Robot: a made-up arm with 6 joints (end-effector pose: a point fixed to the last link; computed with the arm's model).
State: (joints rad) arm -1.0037 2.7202 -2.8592 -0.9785 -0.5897 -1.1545
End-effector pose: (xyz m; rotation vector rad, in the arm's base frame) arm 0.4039 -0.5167 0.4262 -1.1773 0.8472 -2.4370
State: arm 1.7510 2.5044 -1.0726 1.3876 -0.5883 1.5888
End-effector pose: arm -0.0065 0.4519 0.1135 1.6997 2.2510 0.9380
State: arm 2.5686 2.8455 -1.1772 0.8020 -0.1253 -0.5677
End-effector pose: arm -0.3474 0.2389 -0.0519 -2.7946 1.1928 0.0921
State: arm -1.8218 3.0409 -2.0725 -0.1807 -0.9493 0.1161
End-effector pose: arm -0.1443 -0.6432 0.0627 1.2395 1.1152 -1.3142
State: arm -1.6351 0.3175 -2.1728 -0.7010 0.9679 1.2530
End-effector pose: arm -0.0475 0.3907 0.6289 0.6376 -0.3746 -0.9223
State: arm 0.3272 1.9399 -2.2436 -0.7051 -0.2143 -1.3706
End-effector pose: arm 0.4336 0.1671 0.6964 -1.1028 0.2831 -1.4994
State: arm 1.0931 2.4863 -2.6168 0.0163 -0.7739 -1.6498
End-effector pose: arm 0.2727 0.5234 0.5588 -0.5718 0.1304 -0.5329
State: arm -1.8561 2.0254 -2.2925 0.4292 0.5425 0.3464
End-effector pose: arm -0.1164 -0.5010 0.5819 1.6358 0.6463 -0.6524
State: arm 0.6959 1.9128 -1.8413 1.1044 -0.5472 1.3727
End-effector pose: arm 0.4048 0.2553 0.6020 1.6195 0.6771 2.2146
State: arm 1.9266 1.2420 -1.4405 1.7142 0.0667 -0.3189
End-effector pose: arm -0.0833 0.1987 0.6911 0.5397 -1.6848 -2.3699
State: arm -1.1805 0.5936 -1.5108 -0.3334 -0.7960 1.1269
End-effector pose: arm -0.0642 0.2401 0.7458 -0.2936 0.1003 -0.3127
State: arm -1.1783 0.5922 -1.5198 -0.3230 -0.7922 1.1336
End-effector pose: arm -0.0669 0.2424 0.7462 -0.2960 0.0907 -0.2973
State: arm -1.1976 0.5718 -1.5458 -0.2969 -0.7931 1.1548
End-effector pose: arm -0.0716 0.2609 0.7424 -0.3295 0.0586 -0.2793
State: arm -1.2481 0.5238 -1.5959 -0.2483 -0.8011 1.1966
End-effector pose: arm -0.0760 0.3033 0.7298 -0.4133 0.0015 -0.2561
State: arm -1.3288 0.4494 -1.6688 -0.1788 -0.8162 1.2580
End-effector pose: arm -0.0727 0.3683 0.7025 -0.5556 -0.0613 -0.2243
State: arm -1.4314 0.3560 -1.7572 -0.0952 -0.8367 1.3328
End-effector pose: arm -0.0528 0.4456 0.6566 -0.7493 -0.0990 -0.1812
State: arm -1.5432 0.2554 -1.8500 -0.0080 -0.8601 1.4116
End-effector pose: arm -0.0135 0.5188 0.5942 -0.9679 -0.0876 -0.1288
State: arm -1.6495 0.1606 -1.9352 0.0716 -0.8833 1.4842
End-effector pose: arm 0.0377 0.5736 0.5252 -1.1737 -0.0268 -0.0733
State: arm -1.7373 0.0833 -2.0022 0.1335 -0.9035 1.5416
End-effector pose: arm 0.0873 0.6055 0.4632 -1.3345 0.0583 -0.0256
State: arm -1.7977 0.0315 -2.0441 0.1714 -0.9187 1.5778
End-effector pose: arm 0.1240 0.6194 0.4197 -1.4357 0.1322 0.0034
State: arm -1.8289 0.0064 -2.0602 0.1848 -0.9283 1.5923
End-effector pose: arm 0.1437 0.6232 0.3988 -1.4812 0.1720 0.0090
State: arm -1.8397 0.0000 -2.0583 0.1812 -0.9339 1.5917
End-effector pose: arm 0.1511 0.6226 0.3944 -1.4904 0.1815 -0.0031
